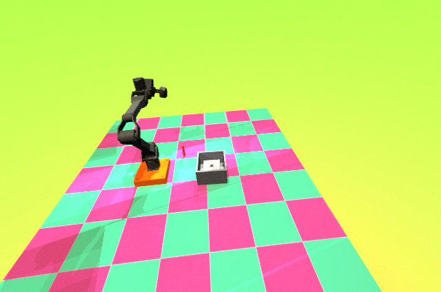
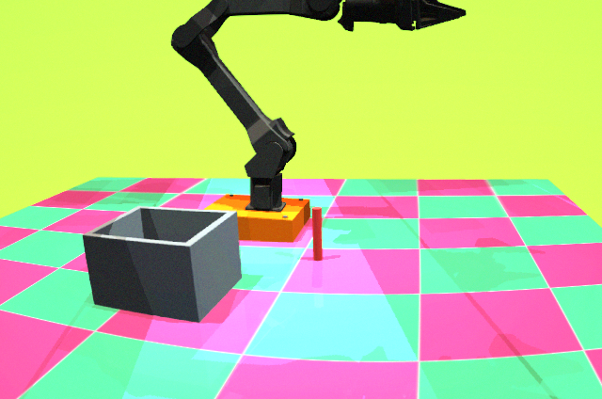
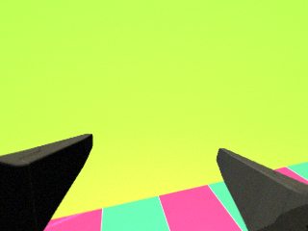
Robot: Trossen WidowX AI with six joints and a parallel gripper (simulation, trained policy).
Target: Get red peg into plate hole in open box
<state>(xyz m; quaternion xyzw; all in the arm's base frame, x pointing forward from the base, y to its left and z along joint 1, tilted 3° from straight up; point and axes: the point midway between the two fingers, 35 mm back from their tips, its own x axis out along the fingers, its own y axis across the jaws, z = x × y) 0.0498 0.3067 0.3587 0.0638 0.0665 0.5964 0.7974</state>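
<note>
My gripper tip is now 340 mm above the red peg, 250 mm to the left of it and 120 mm short of it. Round my gripper tip: grey box: 430 mm to the right, 350 mm below, 270 mm ahead; pale plate: 430 mm to the right, 340 mm below, 270 mm ahead.
</note>
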